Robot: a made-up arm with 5 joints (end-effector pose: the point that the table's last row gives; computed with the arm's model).
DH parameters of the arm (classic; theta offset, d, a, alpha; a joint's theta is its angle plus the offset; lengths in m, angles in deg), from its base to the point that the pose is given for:
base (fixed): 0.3 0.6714 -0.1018 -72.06
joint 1: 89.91 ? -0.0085 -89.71
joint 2: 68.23 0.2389 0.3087 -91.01
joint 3: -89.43 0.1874 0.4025 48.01
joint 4: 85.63 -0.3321 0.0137 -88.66
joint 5: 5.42 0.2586 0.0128 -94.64
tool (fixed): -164.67 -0.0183 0 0
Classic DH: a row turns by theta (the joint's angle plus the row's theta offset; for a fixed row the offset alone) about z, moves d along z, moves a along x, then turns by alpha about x.
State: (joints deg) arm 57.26 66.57 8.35 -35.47 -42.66
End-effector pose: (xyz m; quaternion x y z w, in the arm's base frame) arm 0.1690 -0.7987 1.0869 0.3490 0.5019 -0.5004 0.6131
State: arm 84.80 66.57 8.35 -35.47 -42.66
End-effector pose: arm 0.4352 -0.7370 0.9004 0.1882 0.6513 -0.5207 0.5189
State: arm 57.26 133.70 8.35 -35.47 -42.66
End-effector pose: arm 0.1877 -0.0751 1.3315 -0.0437 0.3361 -0.2459 0.9081
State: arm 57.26 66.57 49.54 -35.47 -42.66
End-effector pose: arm 0.3256 -0.7369 0.8583 0.2586 0.7666 -0.3084 0.5004
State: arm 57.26 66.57 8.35 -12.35 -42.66
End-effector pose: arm 0.1123 -0.7718 1.0038 0.2010 0.6217 -0.5197 0.5504
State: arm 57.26 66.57 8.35 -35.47 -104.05
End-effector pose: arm 0.1626 -0.8044 1.0658 -0.0071 0.1836 -0.5087 0.8411
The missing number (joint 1, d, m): -0.2346
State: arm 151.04 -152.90 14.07 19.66 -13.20
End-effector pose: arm 0.1878 0.2449 0.9106 -0.6799 0.3844 0.2701 0.5630
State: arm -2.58 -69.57 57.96 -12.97 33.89
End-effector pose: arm -0.1312 -0.0731 0.0100 -0.3308 -0.4602 -0.7501 0.3408
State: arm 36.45 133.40 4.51 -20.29 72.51
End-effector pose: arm -0.0549 -0.1460 1.3735 0.4723 0.7465 -0.3480 0.3140
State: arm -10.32 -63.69 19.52 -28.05 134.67
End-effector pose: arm -0.2640 -0.1148 -0.1418 0.1979 0.0286 -0.7545 0.6251
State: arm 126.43 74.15 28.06 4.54 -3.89
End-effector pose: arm 0.4339 -0.5378 0.4080 0.3039 -0.8311 0.4203 0.2009
